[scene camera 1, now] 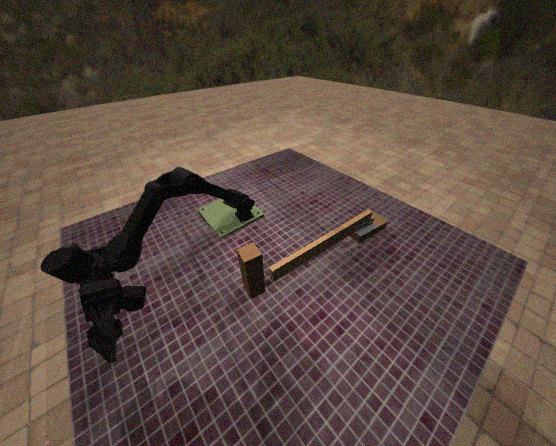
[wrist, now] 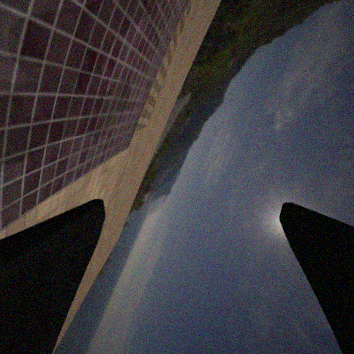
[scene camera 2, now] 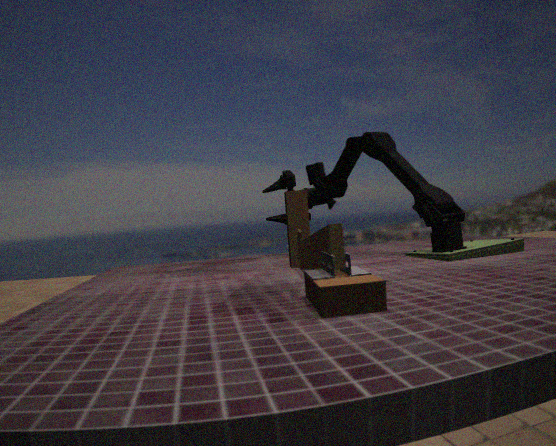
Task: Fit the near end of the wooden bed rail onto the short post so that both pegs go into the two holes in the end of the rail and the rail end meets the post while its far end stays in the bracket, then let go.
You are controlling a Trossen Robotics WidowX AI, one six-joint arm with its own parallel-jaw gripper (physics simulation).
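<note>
Gripper open, holding nothing; visible in the wrist view as well. A wooden bed rail and a grey bracket are also in view.
</note>
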